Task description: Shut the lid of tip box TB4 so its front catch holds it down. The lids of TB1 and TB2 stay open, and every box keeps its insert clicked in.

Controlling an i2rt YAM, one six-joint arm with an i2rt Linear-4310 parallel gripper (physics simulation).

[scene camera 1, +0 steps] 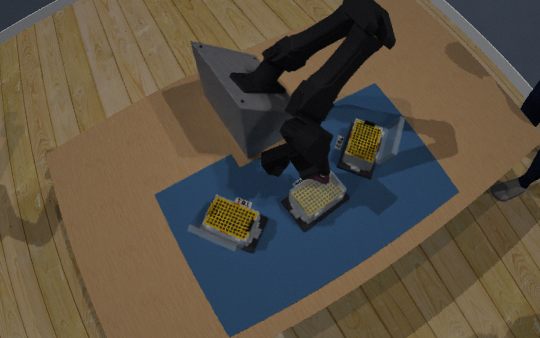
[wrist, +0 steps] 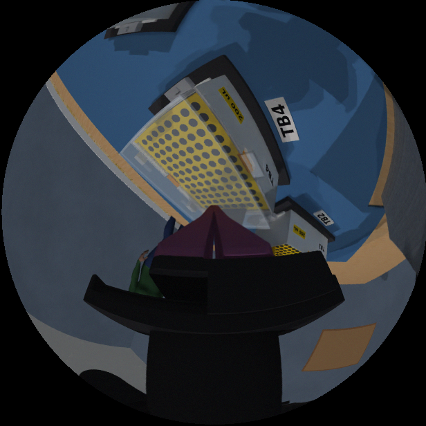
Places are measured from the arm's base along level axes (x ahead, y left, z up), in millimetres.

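Pixels of known places: gripper, fingertip midpoint: [scene camera 1: 326, 182]; arm's base, link origin: [scene camera 1: 258, 84].
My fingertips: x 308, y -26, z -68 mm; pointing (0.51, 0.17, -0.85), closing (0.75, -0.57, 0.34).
Observation:
For each thing: its top centre in the pictures, then the offset to it from my fingertips. Level surfaces: height alone.
- Tip box TB4, top centre: [scene camera 1: 315, 186] 11 mm back, 27 mm right, 2 mm down
- Box TB1, top centre: [scene camera 1: 229, 216] 83 mm back, 241 mm right, 4 mm down
- Box TB2, top centre: [scene camera 1: 365, 137] 30 mm back, 176 mm left, 4 mm down
- blue mat, surface height: 79 mm down
- wooden table, surface height: 82 mm down
Tip box TB4 [scene camera 1: 315, 200] [wrist: 257, 187] stands on its dark base near the middle of the mat. Its clear lid [scene camera 1: 338, 181] [wrist: 131, 150] lies over the yellow insert [wrist: 187, 145]. Whether the front catch holds the lid cannot be told. My gripper [scene camera 1: 322, 179] [wrist: 213, 211] is shut and empty, its maroon fingertips at the lid's edge nearer TB2; contact is unclear. Box TB1 [scene camera 1: 231, 219] has its lid [scene camera 1: 212, 238] open on its lower left side. Box TB2 [scene camera 1: 363, 142] [wrist: 305, 232] has its lid [scene camera 1: 392, 142] open to the right. Both yellow inserts look seated.
The blue mat [scene camera 1: 240, 300] lies on the wooden table [scene camera 1: 100, 200]. The grey robot mount [scene camera 1: 225, 100] stands behind the mat. Part of a dark box base [wrist: 167, 24] shows at the upper left in the wrist view. A person [wrist: 145, 280] is beyond the table.

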